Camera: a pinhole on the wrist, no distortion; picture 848 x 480 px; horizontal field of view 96.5 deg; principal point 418.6 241.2 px. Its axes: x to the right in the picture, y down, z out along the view. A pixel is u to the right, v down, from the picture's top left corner.
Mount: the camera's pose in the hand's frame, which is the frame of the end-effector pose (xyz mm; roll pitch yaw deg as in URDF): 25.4 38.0 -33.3 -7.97 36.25 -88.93
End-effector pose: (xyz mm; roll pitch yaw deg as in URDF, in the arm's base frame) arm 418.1 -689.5 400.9 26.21 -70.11 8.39
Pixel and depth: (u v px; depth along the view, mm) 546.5 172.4 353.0
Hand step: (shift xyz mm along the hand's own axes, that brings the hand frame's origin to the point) 16.5 -270.4 185.3
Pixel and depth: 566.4 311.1 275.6
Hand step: 118.6 -204.3 117.5
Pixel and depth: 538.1 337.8 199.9
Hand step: 106.7 -124.3 83.3
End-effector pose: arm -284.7 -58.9 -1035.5 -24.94 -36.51 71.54
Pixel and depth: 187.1 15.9 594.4
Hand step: -241.0 -50.9 696.0
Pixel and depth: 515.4 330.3 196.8
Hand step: 101.4 -112.6 88.9
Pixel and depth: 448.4 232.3 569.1
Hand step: 98.0 -331.2 396.2
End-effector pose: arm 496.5 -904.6 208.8 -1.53 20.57 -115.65
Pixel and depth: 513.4 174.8 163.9
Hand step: 22.1 -93.5 76.5
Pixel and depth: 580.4 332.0 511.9
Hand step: 226.7 -424.5 232.4
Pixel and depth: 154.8 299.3 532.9
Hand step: 180.4 35.1 602.8
